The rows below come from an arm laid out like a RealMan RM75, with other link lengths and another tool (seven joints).
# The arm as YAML. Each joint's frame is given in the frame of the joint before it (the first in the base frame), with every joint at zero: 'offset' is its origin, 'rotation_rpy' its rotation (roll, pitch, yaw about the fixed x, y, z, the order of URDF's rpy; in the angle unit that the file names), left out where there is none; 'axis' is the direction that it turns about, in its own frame. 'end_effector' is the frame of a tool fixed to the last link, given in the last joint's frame.
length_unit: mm
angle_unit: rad
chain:
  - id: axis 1
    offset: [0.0, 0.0, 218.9]
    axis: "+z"
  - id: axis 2
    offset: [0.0, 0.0, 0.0]
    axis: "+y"
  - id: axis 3
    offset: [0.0, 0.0, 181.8]
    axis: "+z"
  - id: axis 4
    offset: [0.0, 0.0, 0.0]
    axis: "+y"
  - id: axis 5
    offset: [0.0, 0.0, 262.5]
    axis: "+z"
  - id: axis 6
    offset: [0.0, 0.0, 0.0]
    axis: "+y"
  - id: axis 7
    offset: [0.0, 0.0, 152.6]
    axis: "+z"
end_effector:
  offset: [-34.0, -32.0, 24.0]
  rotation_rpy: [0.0, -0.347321, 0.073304]
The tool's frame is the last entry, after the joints.
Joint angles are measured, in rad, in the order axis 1, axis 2, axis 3, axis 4, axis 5, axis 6, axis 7. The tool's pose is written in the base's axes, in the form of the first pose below.
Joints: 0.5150 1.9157 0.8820 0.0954 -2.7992 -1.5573 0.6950
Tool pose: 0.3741 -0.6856 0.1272 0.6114 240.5 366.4 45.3
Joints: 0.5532 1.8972 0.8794 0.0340 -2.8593 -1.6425 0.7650
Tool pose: 0.3286 -0.7023 0.1251 0.6190 234.8 364.1 52.2
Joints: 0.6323 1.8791 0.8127 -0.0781 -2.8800 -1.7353 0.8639
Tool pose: 0.2706 -0.7317 0.1301 0.6119 226.9 367.1 60.9
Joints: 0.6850 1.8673 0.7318 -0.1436 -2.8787 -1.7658 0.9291
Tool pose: 0.2341 -0.7591 0.1390 0.5913 221.9 372.4 63.1
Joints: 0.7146 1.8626 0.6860 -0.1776 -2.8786 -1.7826 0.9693
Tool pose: 0.2128 -0.7734 0.1454 0.5791 218.0 375.7 63.9
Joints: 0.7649 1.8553 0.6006 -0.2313 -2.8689 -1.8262 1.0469
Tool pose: 0.1708 -0.7942 0.1561 0.5619 208.0 380.3 66.7
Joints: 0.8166 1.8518 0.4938 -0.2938 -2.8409 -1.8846 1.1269
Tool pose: 0.1259 -0.8153 0.1628 0.5412 194.9 383.7 71.7
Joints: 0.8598 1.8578 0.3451 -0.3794 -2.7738 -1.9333 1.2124
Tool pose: 0.0931 -0.8393 0.1688 0.5084 183.8 388.3 79.6
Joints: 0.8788 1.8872 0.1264 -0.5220 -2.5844 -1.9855 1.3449
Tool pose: 0.0801 -0.8543 0.1708 0.4843 167.1 395.8 99.4
